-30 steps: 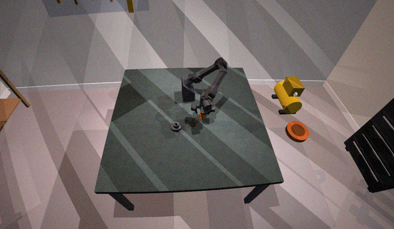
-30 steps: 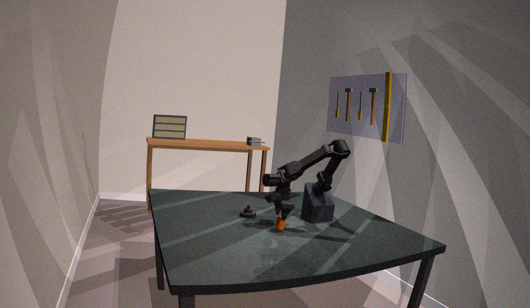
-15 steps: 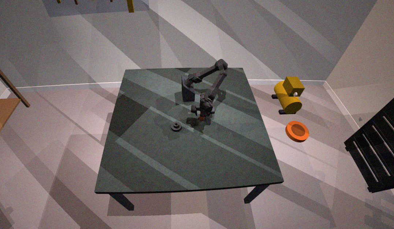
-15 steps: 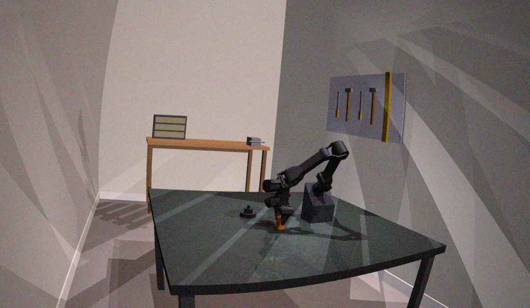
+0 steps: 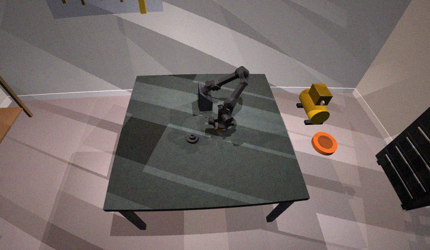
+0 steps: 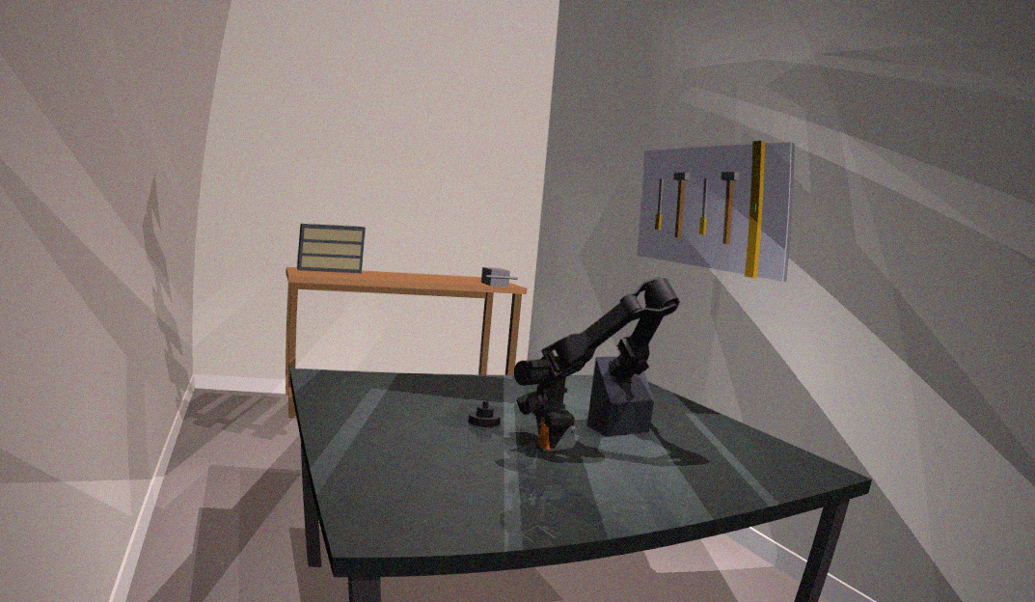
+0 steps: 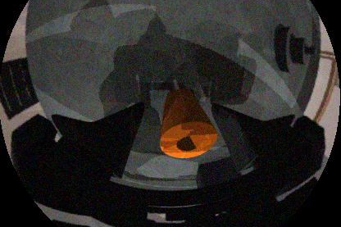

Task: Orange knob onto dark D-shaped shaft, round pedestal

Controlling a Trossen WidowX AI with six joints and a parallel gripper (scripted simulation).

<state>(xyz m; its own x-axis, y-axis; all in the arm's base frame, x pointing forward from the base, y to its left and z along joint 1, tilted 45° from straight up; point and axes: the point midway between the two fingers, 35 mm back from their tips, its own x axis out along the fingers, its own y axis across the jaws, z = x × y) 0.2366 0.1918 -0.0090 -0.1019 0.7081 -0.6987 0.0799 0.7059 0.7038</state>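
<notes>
The round pedestal is 210 mm to the right of my gripper tip, 90 mm ahead of it and 20 mm above it. The rest, counted from my gripper tip: orange knob 20 mm above.
</notes>
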